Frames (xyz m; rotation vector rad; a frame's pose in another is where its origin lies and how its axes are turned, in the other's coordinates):
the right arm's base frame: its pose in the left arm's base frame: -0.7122 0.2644 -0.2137 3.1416 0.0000 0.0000
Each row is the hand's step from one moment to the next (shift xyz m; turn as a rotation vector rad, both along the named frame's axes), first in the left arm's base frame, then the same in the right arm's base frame.
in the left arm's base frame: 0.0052 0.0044 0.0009 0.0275 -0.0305 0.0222
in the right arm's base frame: 0.0052 -0.0044 -0.0009 0.0275 0.0305 -0.0222
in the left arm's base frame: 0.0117 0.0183 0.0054 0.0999 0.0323 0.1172
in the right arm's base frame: 0.0117 -0.0183 -0.0054 0.0999 -0.0323 -0.1172
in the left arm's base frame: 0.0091 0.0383 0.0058 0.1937 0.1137 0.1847
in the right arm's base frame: 0.0091 -0.0383 -0.0058 0.1937 -0.1137 -0.1847
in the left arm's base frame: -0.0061 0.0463 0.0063 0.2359 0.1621 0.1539
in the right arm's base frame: -0.0061 -0.0463 -0.0063 0.2359 -0.1621 -0.1539
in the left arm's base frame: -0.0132 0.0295 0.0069 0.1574 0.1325 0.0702
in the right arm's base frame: -0.0132 -0.0295 -0.0069 0.1574 -0.1325 -0.0702
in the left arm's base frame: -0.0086 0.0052 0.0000 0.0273 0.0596 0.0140
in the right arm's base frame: -0.0086 -0.0052 0.0000 0.0273 -0.0596 -0.0140
